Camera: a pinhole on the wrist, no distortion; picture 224 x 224 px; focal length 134.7 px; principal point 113.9 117.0 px. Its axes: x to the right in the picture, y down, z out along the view. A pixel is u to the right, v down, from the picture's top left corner.
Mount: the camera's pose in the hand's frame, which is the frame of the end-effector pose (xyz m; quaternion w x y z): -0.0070 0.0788 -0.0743 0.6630 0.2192 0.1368 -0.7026
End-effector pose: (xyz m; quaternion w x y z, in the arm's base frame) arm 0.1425 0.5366 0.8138 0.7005 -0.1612 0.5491 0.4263
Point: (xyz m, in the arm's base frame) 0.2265 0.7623 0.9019
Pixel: 31 145
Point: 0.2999 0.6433 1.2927
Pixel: 58 10
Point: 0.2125 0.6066 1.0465
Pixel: 68 41
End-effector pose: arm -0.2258 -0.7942 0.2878 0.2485 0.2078 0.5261 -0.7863
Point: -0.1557 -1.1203 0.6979
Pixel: 102 80
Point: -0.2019 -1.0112 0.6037
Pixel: 116 87
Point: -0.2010 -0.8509 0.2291
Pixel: 38 181
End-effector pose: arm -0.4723 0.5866 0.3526 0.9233 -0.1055 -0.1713 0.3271
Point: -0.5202 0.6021 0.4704
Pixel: 93 141
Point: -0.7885 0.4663 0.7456
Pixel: 74 83
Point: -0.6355 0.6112 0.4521
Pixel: 41 86
